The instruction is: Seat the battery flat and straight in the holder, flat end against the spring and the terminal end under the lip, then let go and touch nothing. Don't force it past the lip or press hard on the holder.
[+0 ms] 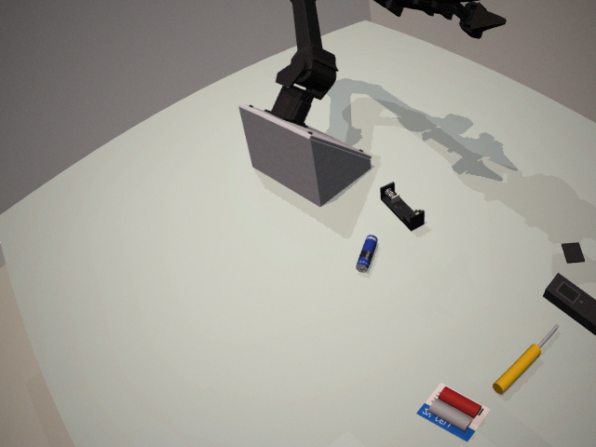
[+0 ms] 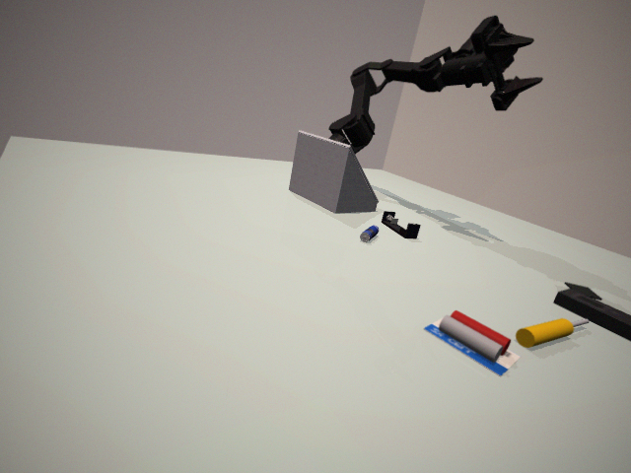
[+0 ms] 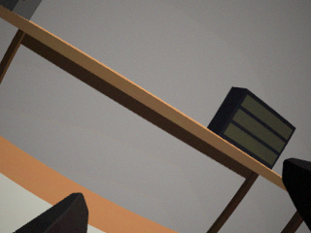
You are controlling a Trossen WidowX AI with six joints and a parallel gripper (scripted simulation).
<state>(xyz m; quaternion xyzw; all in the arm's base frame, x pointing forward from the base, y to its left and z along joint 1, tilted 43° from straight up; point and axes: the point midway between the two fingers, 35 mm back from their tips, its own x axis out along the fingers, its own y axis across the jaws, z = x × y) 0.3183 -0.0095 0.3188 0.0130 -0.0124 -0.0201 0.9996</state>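
Now: gripper tip 4 cm past the battery, 28 cm to the left of it and 36 cm above it. Also, from my gripper tip: black square 23 cm ahead, 1 cm to the right, 37 cm below; then black remote 32 cm ahead, 11 cm to the right, 36 cm below; then yellow screwdriver 29 cm ahead, 24 cm to the right, 36 cm below.
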